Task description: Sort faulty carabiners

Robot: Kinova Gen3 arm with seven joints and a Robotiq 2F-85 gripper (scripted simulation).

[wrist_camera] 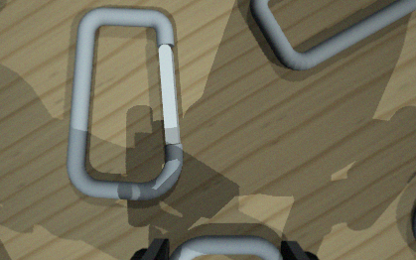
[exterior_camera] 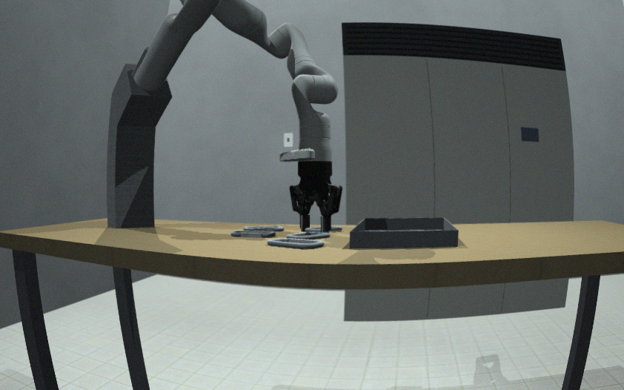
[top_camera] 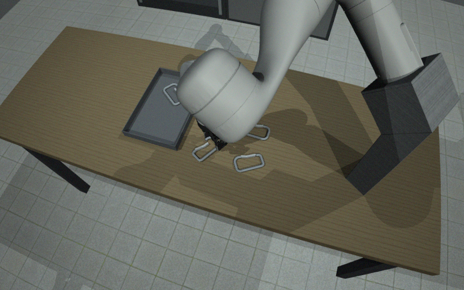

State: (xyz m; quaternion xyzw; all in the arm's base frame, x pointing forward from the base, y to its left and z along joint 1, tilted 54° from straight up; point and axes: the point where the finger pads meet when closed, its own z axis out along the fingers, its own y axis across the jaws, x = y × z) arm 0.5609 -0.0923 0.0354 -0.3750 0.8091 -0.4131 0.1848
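My hand is 160 mm to the left of the grey tray, 150 mm short of it and 10 mm above it.
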